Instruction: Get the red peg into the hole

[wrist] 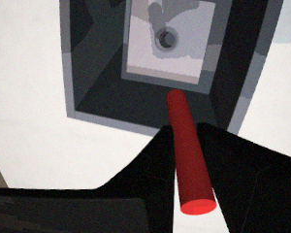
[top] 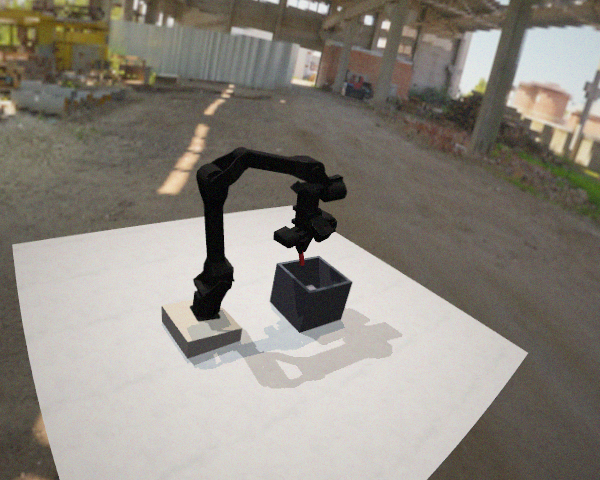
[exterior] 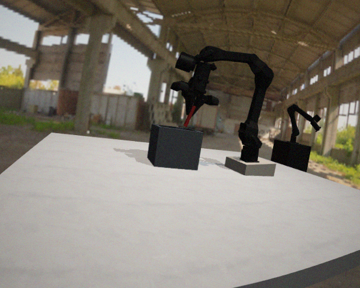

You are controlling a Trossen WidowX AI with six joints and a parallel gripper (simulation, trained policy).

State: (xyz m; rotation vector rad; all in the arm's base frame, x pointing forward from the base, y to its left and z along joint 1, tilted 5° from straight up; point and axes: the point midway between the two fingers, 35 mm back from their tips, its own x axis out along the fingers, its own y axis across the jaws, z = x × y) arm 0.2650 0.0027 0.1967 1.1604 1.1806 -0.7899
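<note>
Right now the light plate is 3 cm ahead of my gripper tip, 4 cm to the right of it and 14 cm below it. The rest, counted from my gripper tip: red peg right at my gripper tip.
</note>
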